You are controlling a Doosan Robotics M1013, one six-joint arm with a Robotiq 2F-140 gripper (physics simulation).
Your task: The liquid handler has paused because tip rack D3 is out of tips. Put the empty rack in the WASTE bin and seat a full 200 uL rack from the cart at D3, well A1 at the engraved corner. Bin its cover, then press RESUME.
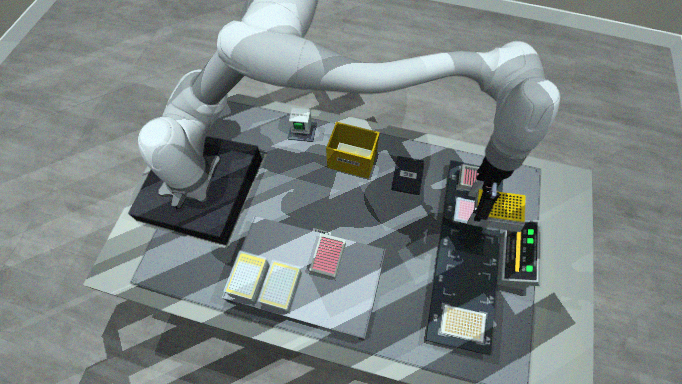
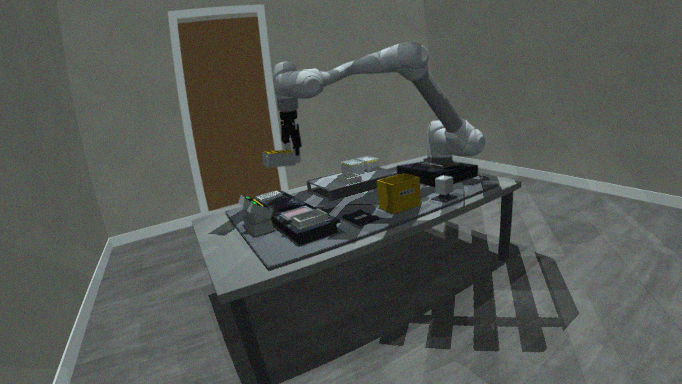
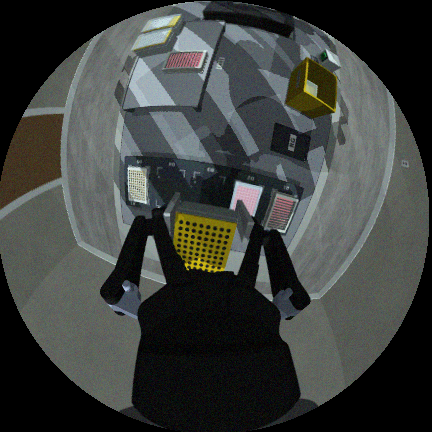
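Seen in the pictures: gripper, fingertip midpoint: (image 1: 472,209) (image 2: 292,160) (image 3: 207,204); arm's base, origin of the base link: (image 1: 190,176) (image 2: 439,165).
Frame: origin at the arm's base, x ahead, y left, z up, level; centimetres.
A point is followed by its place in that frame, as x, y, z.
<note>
My gripper (image 1: 487,204) (image 2: 291,150) {93.5, -5.5, 21.4} (image 3: 207,204) {93.5, -5.5, 21.4} is shut on the yellow-topped empty rack (image 1: 510,206) {102.0, -5.7, 27.0} (image 2: 276,159) {103.0, -1.4, 24.1} (image 3: 205,240) {96.8, -4.9, 26.3}, level and well above the dark deck (image 1: 462,287) {97.4, -21.8, -0.6} (image 2: 305,238) {106.2, 22.1, -4.1}. Slot D3 is partly hidden by rack and shadow. The yellow WASTE bin (image 1: 349,167) {55.0, 14.9, -1.6} (image 2: 398,195) {60.5, 26.1, 1.8} (image 3: 297,95) {62.3, 14.4, 3.1} has a pale thing inside. On the grey cart (image 1: 350,305) {64.0, -33.6, -0.1} (image 3: 165,90) {65.5, -24.9, -0.2} stand two yellow-edged pale racks (image 1: 246,276) {32.3, -32.4, 6.9} (image 1: 280,286) {43.0, -33.4, 6.9} and a red-striped one (image 1: 327,255) {54.2, -20.2, 2.5} (image 3: 185,60) {55.2, -19.3, 2.7}. Whether covers are on them is unclear. A small white box (image 1: 300,121) {34.3, 27.6, 4.1} (image 2: 444,184) {36.6, 33.1, 2.1} (image 3: 329,59) shows a green face; its label is unreadable.
The deck bears a tan plate (image 1: 463,323) {98.0, -33.0, 0.8} (image 3: 138,185) {98.2, -31.9, 0.8}, a pink plate (image 1: 465,209) {96.7, 4.8, 0.3} (image 3: 246,196) {97.4, 4.4, 0.8} and a red-striped rack (image 1: 469,176) {97.3, 17.6, 0.9} (image 3: 281,212) {100.2, 17.1, 1.5}. A status panel (image 1: 510,270) {110.3, -15.5, 4.7} with green lights stands beside it. A dark labelled pad (image 1: 408,186) {77.1, 13.1, -5.4} (image 3: 280,137) {76.2, 13.6, -5.3} lies between bin and deck.
</note>
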